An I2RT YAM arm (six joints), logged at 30 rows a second.
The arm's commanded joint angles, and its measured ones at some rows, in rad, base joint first. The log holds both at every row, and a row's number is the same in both.
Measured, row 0:
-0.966, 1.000, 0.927, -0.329, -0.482, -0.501
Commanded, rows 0 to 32:
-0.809, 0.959, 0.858, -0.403, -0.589, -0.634
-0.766, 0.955, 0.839, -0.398, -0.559, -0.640
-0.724, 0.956, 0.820, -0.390, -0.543, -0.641
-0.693, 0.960, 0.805, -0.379, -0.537, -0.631
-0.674, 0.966, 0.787, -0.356, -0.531, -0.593
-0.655, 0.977, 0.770, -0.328, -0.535, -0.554
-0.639, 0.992, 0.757, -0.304, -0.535, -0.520
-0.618, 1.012, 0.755, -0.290, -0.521, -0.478
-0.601, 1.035, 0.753, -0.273, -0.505, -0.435
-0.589, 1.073, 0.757, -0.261, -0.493, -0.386
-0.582, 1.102, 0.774, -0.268, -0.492, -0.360
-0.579, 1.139, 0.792, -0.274, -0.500, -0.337
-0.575, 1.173, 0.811, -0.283, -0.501, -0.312
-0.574, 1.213, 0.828, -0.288, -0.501, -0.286
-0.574, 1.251, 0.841, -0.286, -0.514, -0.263
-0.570, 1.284, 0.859, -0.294, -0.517, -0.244
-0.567, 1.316, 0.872, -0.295, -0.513, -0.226
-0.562, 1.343, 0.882, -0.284, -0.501, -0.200
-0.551, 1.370, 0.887, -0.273, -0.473, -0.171
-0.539, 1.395, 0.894, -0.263, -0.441, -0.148
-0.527, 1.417, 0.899, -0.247, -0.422, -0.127
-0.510, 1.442, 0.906, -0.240, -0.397, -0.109
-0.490, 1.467, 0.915, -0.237, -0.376, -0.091
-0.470, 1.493, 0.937, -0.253, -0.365, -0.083
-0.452, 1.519, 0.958, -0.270, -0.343, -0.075
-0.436, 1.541, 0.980, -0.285, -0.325, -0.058
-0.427, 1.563, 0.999, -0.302, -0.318, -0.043
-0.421, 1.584, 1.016, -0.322, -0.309, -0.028
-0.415, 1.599, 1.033, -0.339, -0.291, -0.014
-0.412, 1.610, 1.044, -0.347, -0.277, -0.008
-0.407, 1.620, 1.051, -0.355, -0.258, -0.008
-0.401, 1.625, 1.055, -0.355, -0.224, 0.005
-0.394, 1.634, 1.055, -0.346, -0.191, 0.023
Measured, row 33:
-0.408, 1.616, 1.008, -0.329, -0.312, -0.052
